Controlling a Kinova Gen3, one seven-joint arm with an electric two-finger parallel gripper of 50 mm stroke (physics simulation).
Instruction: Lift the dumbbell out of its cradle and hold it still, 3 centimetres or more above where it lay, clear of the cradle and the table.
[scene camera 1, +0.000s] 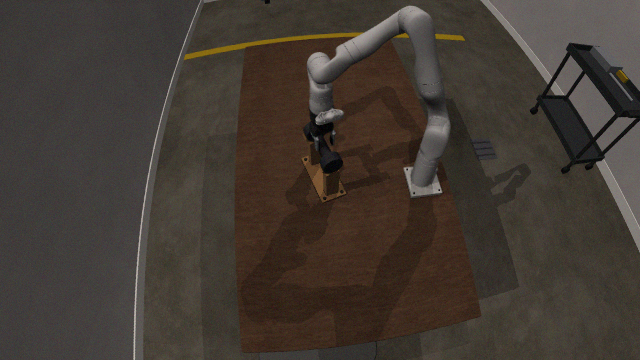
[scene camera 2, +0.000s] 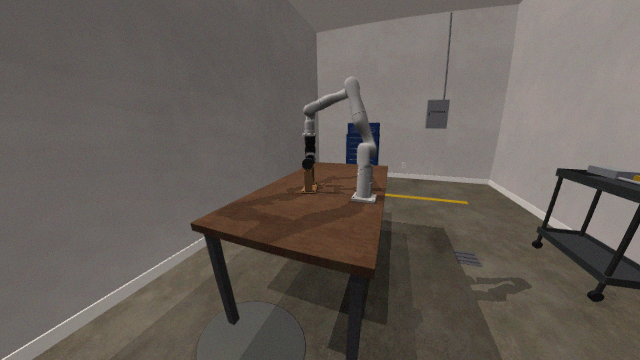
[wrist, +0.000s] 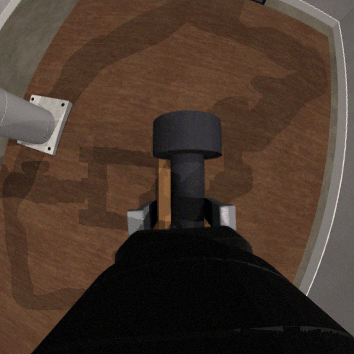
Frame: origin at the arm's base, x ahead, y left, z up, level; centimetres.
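Seen in the pictures: gripper, between the fingertips: (scene camera 1: 324, 146) (wrist: 180, 209); arm's base, origin of its link: (scene camera 1: 420, 177) (scene camera 2: 363, 195) (wrist: 40, 126).
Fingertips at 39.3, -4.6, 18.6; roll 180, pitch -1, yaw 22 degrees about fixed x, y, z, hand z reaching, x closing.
Pixels of each thing's top centre, then the offset from my fingertips to it, as dx, dy, dz. "spot": a spot on its surface instead. Level surfaces: height alone.
- black dumbbell, centre of its top: (wrist: 190, 218) (scene camera 1: 322, 139) (scene camera 2: 309, 156) +0.7, +0.1, +4.0
- wooden cradle, centre of its top: (wrist: 186, 209) (scene camera 1: 322, 148) (scene camera 2: 309, 163) +0.7, +0.1, -1.1
- cradle's base plate, a spot on its surface: (scene camera 1: 316, 176) spot: +3.4, +0.4, -19.1
- brown table, height of its surface: dz -19.9
A black dumbbell (scene camera 1: 331, 162) (scene camera 2: 308, 163) (wrist: 187, 135) lies across the two uprights of a wooden cradle (scene camera 1: 332, 184) (scene camera 2: 309, 180) (wrist: 164, 192) on the table. My gripper (scene camera 1: 325, 142) (wrist: 180, 209) is open and points down over the middle of the dumbbell. In the wrist view one finger stands on each side of the bar, with a gap on both sides; the bar lies a little nearer the right finger. The far weight is partly hidden behind the gripper in the first scene view. In the second scene view the near weight hides the fingertips.
The cradle's base plate (scene camera 1: 316, 176) rests on the brown table (scene camera 1: 280, 225) (scene camera 2: 300, 225). The arm's white base plate (scene camera 1: 424, 189) (scene camera 2: 363, 198) (wrist: 59, 117) stands to the right of the cradle in the scene views. A dark cart (scene camera 1: 570, 129) (scene camera 2: 575, 250) stands on the floor at the right.
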